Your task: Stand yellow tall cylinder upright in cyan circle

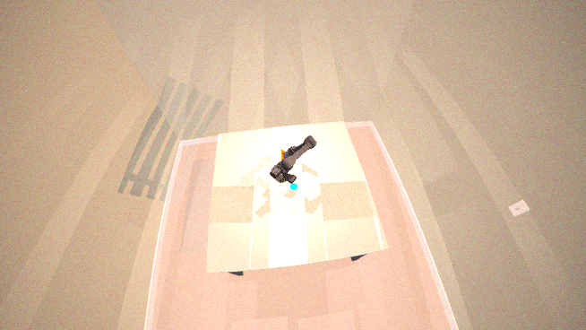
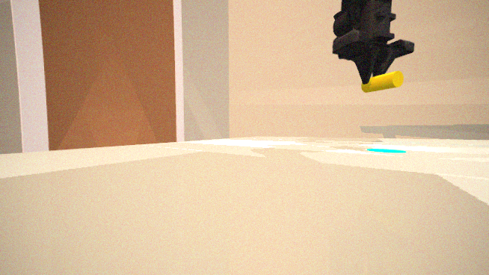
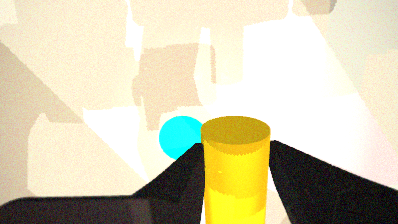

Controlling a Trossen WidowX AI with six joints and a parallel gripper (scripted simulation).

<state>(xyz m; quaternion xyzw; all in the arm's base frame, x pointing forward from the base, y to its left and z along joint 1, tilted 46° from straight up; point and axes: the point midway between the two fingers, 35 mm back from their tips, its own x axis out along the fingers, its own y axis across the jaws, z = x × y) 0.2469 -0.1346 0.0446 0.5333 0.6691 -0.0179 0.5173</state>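
The cyan circle lies 150 mm below my gripper tip, 70 mm to the left of it and 10 mm behind it. Round my gripper tip: yellow cylinder: 20 mm to the left, 10 mm behind.
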